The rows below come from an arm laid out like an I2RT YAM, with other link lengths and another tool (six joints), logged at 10 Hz.
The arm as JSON. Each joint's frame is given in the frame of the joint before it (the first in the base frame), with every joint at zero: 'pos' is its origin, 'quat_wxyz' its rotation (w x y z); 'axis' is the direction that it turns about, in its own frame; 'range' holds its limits. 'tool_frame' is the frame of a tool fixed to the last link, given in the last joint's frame.
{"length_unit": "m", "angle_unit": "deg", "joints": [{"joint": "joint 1", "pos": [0.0, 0.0, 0.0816], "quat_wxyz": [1.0, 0.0, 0.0, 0.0], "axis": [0.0, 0.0, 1.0], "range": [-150.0, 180.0]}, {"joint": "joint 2", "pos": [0.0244, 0.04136, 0.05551], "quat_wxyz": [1.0, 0.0, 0.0, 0.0], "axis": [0.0, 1.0, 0.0], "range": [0.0, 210.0]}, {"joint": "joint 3", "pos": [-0.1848, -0.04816, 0.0], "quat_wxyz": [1.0, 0.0, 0.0, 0.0], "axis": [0.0, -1.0, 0.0], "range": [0.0, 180.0]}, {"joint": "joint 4", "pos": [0.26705, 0.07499, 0.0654], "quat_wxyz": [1.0, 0.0, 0.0, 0.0], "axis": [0.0, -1.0, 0.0], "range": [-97.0, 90.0]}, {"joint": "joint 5", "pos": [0.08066, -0.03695, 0.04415], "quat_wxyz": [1.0, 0.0, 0.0, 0.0], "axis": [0.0, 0.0, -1.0], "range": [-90.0, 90.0]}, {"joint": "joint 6", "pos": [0.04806, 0.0, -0.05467], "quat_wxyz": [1.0, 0.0, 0.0, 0.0], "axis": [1.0, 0.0, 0.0], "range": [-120.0, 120.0]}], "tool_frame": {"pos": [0.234, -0.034, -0.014], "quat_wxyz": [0.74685, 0.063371, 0.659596, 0.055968]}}
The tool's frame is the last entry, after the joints.
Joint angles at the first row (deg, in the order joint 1, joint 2, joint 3, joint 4, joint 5, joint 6):
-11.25 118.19 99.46 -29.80 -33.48 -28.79
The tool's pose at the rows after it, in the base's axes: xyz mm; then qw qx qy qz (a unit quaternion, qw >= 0):
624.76, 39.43, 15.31, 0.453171, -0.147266, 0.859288, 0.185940
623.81, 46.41, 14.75, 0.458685, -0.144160, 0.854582, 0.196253
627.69, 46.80, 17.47, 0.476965, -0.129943, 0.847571, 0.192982
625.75, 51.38, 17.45, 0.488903, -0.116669, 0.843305, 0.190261
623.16, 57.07, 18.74, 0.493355, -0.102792, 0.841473, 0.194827
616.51, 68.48, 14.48, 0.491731, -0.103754, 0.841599, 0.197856
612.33, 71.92, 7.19, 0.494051, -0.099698, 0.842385, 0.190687
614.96, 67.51, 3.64, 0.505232, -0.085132, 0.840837, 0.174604
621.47, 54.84, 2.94, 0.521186, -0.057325, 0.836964, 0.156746
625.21, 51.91, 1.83, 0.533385, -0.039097, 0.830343, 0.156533
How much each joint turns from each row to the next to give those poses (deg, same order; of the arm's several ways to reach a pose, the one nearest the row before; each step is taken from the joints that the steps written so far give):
0.32 0.67 -0.45 1.56 -0.20 1.09
0.18 -1.02 -2.48 2.41 -1.08 1.18
0.42 -2.61 -5.13 5.92 0.73 3.00
0.93 -3.12 -5.61 5.07 1.28 2.89
0.72 -1.89 -2.94 2.43 0.57 2.64
1.24 -1.66 -2.94 1.54 0.60 0.88
1.02 -1.45 -3.48 2.76 1.72 0.99
0.92 -0.98 -3.08 4.15 3.03 2.00
0.36 -0.39 -2.47 4.71 3.40 3.01
0.19 0.12 -2.02 4.24 1.03 2.51

